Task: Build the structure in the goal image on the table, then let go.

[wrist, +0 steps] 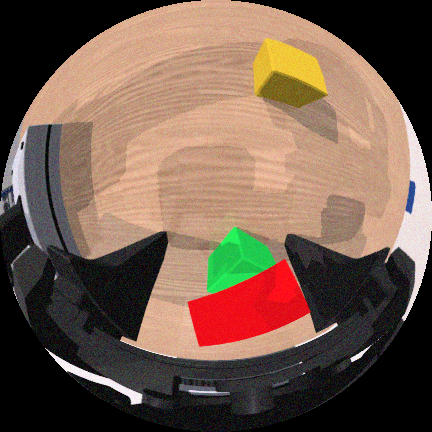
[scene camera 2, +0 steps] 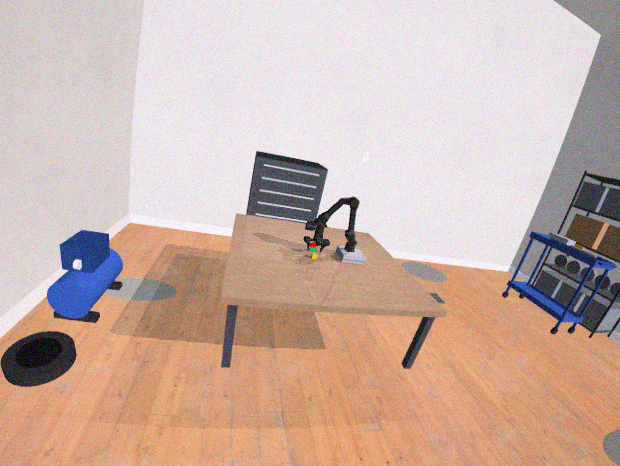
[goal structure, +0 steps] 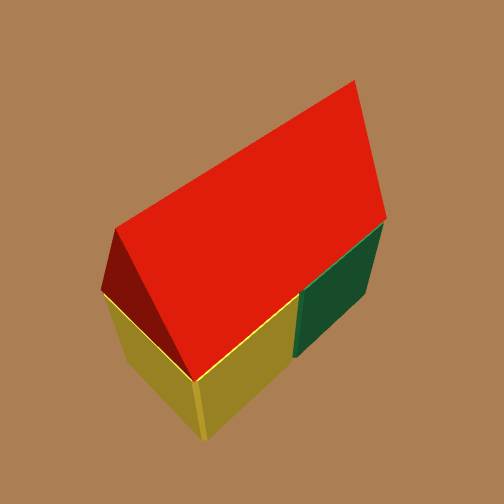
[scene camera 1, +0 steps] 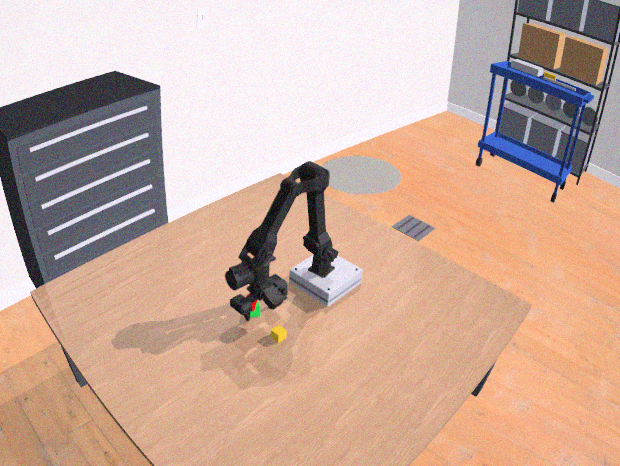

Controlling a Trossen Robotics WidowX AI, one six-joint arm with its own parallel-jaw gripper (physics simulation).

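Places are measured from the arm's base along level axes (x ahead, y left, z up), in metres.
Where they show: gripper, fingertip midpoint: (wrist: pixel 228 239) (scene camera 2: pixel 314 251) (scene camera 1: pixel 258 313); arm's base, origin of the base link: (scene camera 2: pixel 349 250) (scene camera 1: pixel 321 269).
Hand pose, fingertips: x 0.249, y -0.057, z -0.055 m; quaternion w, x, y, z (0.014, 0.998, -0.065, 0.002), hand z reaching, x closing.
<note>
Things, the pixels of their centre, and the offset from my fingertips. Level surfaces: height alone.
- yellow cube, body centre: (wrist: pixel 286 73) (scene camera 1: pixel 278 333) (scene camera 2: pixel 314 255) dx +0.042, dy +0.110, dz +0.016 m
- table, its level: dz -0.001 m
- green wedge-like piece, body centre: (wrist: pixel 241 267) (scene camera 1: pixel 254 309) (scene camera 2: pixel 313 248) dx +0.006, dy -0.013, dz +0.016 m
- red piece, body centre: (wrist: pixel 248 309) (scene camera 1: pixel 249 301) (scene camera 2: pixel 312 244) dx +0.008, dy -0.031, dz +0.039 m
A yellow cube (scene camera 1: pixel 278 334) (scene camera 2: pixel 314 256) (wrist: pixel 291 75) sits on the table (scene camera 1: pixel 350 390) (scene camera 2: pixel 280 285), apart from the other pieces. A green wedge-like piece (scene camera 1: pixel 255 313) (scene camera 2: pixel 313 249) (wrist: pixel 237 257) and a red piece (scene camera 1: pixel 253 304) (scene camera 2: pixel 312 244) (wrist: pixel 250 307) are close together. The red piece shows above the green one in scene camera 2 and covers part of it in the wrist view; their exact contact is unclear. My gripper (scene camera 1: pixel 259 308) (scene camera 2: pixel 316 245) (wrist: pixel 228 239) is open, pointing down, with one finger on either side of these two pieces. The right finger appears very near the red piece's end.
The arm's pale base block (scene camera 1: pixel 325 280) (scene camera 2: pixel 350 255) (wrist: pixel 42 185) stands on the table beside the pieces. A dark drawer cabinet (scene camera 1: pixel 95 185) (scene camera 2: pixel 288 187) stands behind the table. A blue cart (scene camera 1: pixel 526 157) (scene camera 2: pixel 546 303) and a blue compressor (scene camera 2: pixel 85 285) stand off the table.
</note>
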